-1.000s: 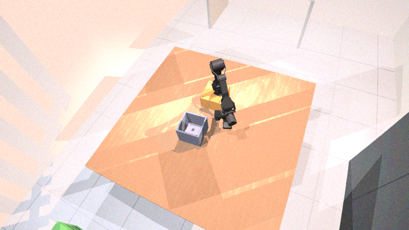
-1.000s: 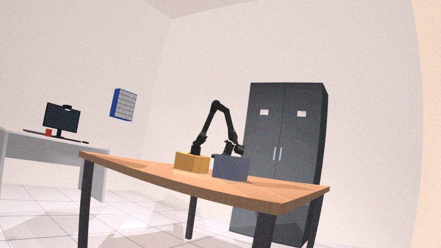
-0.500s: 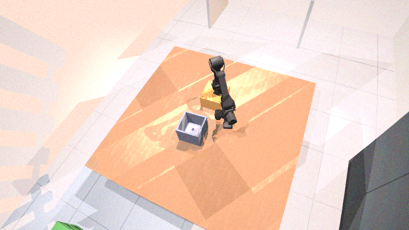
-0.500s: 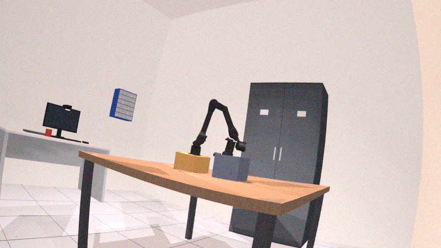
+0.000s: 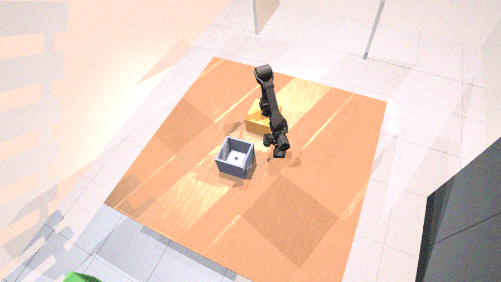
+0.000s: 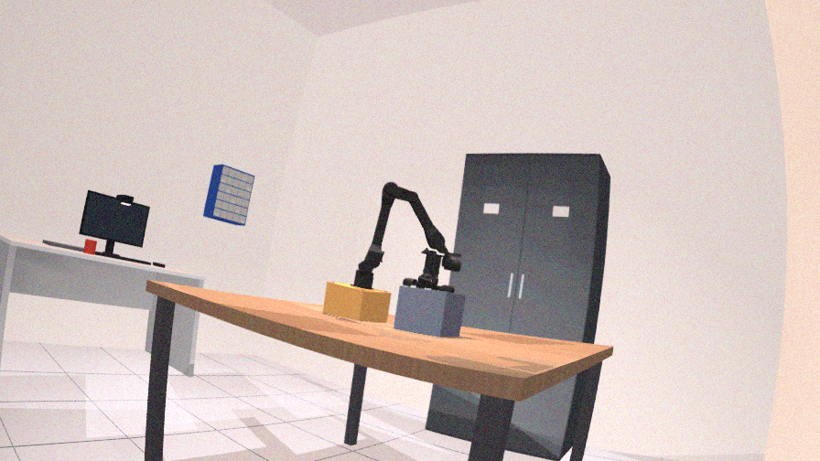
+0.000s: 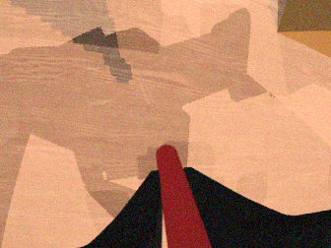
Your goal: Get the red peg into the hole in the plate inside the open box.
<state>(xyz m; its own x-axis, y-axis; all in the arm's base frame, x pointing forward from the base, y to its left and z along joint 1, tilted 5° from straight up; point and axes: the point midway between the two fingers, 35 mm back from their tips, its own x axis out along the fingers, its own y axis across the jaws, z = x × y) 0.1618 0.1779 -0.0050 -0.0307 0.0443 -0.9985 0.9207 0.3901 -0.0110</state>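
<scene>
Now: gripper tip 17 cm short of the pale plate, 20 cm to the left of it and 3 cm above it. From my gripper tip the other things lie so: red peg (2 cm above).
</scene>
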